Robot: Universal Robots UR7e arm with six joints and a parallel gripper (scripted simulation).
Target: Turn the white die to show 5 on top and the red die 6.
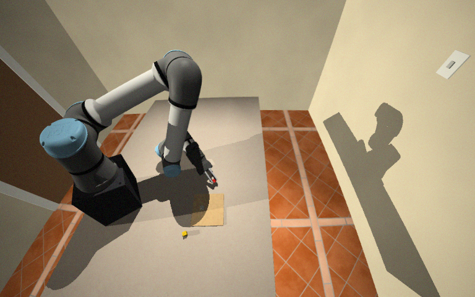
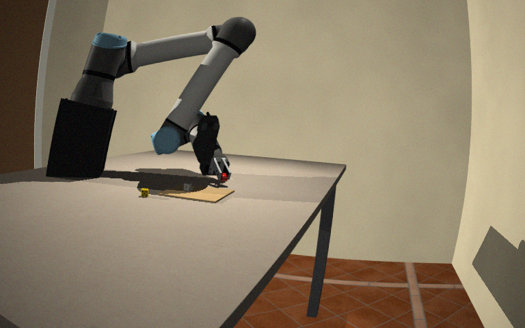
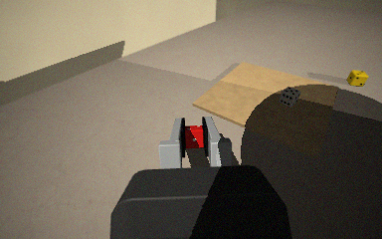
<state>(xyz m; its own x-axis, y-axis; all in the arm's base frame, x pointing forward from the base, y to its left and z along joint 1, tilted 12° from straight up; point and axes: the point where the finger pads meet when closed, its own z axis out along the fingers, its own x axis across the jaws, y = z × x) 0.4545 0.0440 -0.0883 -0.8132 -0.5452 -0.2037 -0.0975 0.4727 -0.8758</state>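
Right now my hand is 30 mm past the tan mat, 130 mm to the left of it and 30 mm above it. From my hand the other things lie so: white die (50 mm behind, 130 mm to the right, 20 mm below); then yellow die (120 mm behind, 230 mm to the right, 30 mm below); then red die (10 mm ahead, 10 mm to the right, 10 mm below).
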